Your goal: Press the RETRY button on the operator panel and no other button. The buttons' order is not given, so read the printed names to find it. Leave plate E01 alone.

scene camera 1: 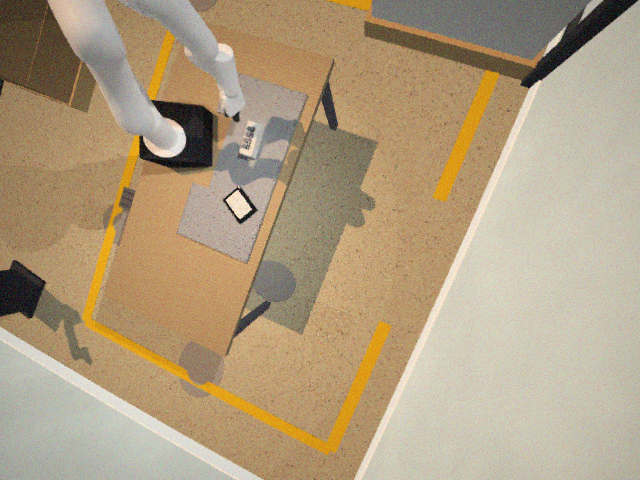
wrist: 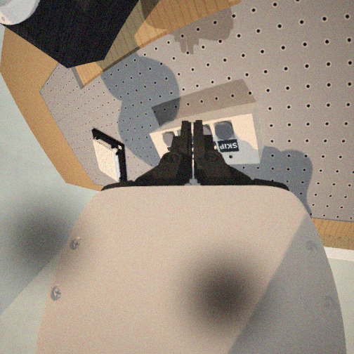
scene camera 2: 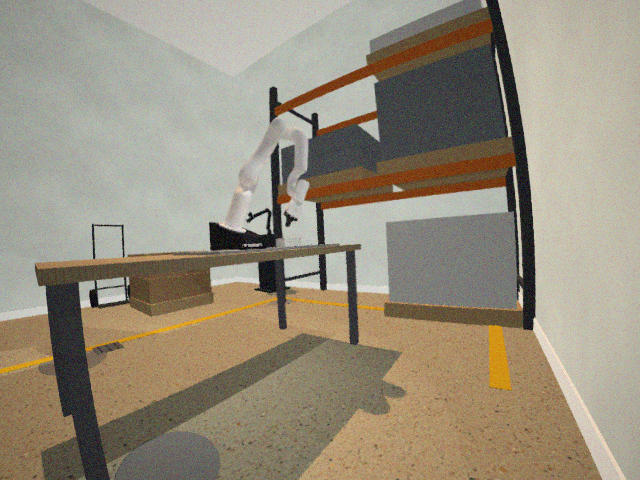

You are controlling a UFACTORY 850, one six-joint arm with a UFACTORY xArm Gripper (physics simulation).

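The operator panel point(scene camera 1: 252, 151) point(wrist: 248, 131) is a small pale box with a row of dark round buttons. In the wrist view the SKIP label point(wrist: 228, 146) is readable, upside down, beside the rightmost button point(wrist: 224, 130). Another button point(wrist: 169, 138) shows at the left; the fingers hide the middle ones and most labels, and RETRY cannot be read. My gripper point(scene camera 1: 236, 118) point(scene camera 2: 290, 223) point(wrist: 192, 135) is shut and empty, its black fingertips above the panel's height and in front of its middle in the wrist view. A cream plate point(scene camera 1: 239, 205) point(wrist: 106, 159) in a black frame lies apart from the panel; no E01 marking is readable.
The panel and plate are on a grey perforated board point(scene camera 1: 206, 222) point(wrist: 310, 100) on the wooden table point(scene camera 1: 170, 279) point(scene camera 2: 155, 261). The arm's black base point(scene camera 1: 199, 134) point(scene camera 2: 232, 238) point(wrist: 75, 30) stands beside the board. A tall rack point(scene camera 2: 516, 155) stands behind the table.
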